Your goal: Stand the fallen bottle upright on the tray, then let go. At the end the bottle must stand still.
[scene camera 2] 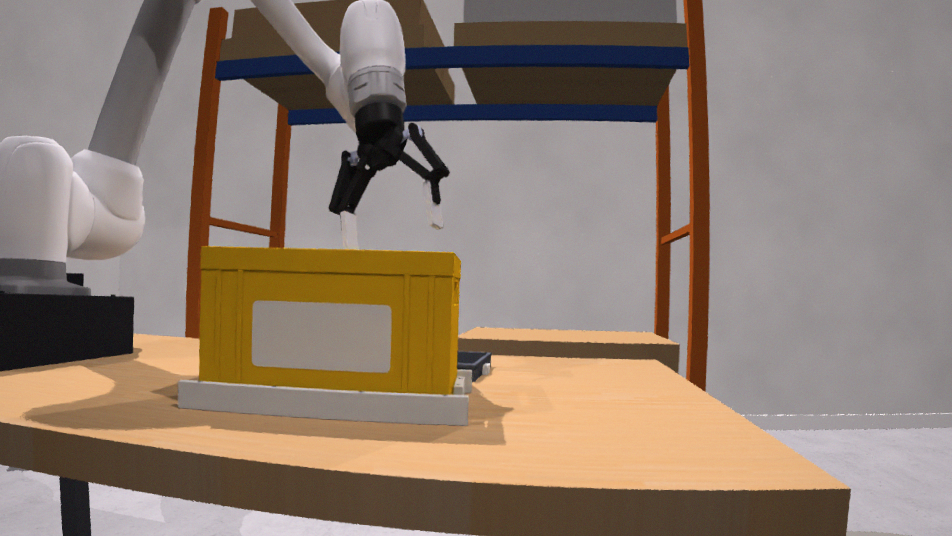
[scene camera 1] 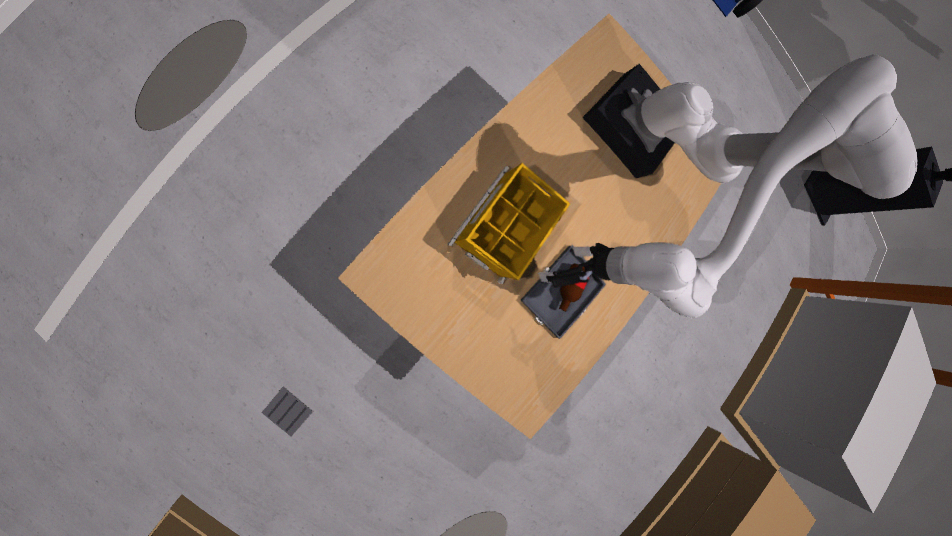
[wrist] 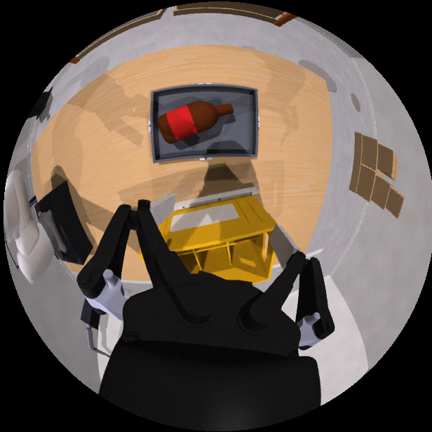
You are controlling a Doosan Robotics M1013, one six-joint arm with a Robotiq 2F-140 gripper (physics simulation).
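Where they show: gripper, between the fingertips: [scene camera 2: 391, 241] [scene camera 1: 558, 263]; arm's base, origin of its link: [scene camera 2: 19, 293] [scene camera 1: 648, 120].
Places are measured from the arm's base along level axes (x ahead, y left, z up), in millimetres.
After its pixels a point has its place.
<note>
The brown bottle [scene camera 1: 569, 294] {y 244, x 651, z -32 mm} [wrist: 202, 116] with a red label lies on its side in the dark grey tray [scene camera 1: 558, 324] {y 321, x 727, z -99 mm} [wrist: 235, 144]. In the wrist view its neck points right and its base is near the tray's left wall. In scene camera 2 part of the tray [scene camera 2: 474, 362] {y 345, x 731, z -96 mm} shows behind the crate, and the bottle is hidden. My gripper [scene camera 1: 564, 263] {y 98, x 660, z 101 mm} [scene camera 2: 393, 231] {y 98, x 660, z 101 mm} [wrist: 224, 217] is open and empty, tilted, with its fingers wide apart above the level of the crate's top. It is apart from the bottle, and in scene camera 1 an arm of it partly covers the tray.
A yellow crate [scene camera 2: 299, 286] {y -155, x 653, z 32 mm} [wrist: 250, 220] with compartments stands beside the tray on the wooden table [scene camera 1: 466, 332] {y 117, x 970, z -104 mm} [scene camera 2: 632, 432] {y -114, x 995, z -103 mm} [wrist: 295, 125]. A light grey rail [scene camera 2: 319, 401] {y -161, x 682, z -85 mm} lies along its foot. The black robot base [scene camera 1: 602, 119] {y -110, x 156, z -16 mm} [wrist: 70, 230] stands on the table. An orange-posted rack [scene camera 2: 698, 199] stands behind.
</note>
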